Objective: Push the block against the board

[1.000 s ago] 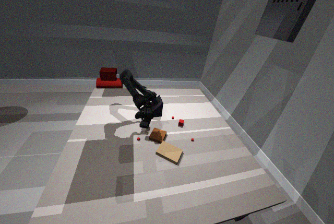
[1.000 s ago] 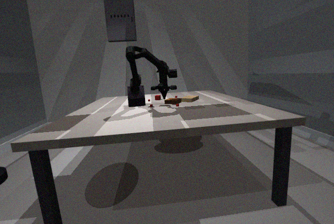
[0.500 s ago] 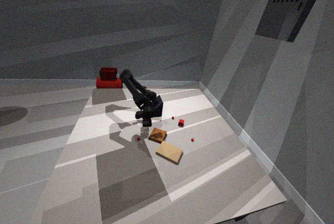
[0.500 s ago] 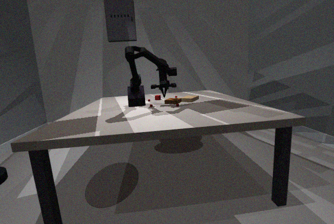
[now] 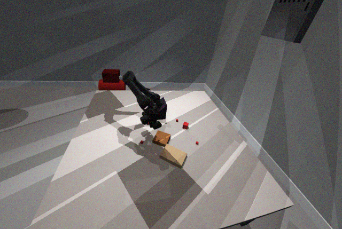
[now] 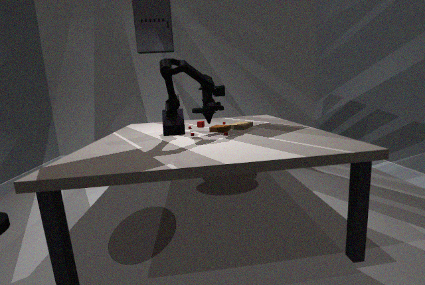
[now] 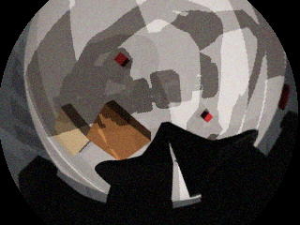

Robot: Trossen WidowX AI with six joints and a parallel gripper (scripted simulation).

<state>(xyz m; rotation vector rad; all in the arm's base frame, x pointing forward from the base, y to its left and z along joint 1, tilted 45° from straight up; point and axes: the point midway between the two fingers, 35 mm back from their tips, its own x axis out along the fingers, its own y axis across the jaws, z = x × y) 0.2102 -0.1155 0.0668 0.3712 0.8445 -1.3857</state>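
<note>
The square block lies 8 cm ahead of my gripper tip, 6 cm to the left of it and 5 cm below it. Round my gripper tip: board 24 cm ahead, 10 cm to the left, 5 cm below; then red cube 30 cm to the left, 4 cm below.
</note>
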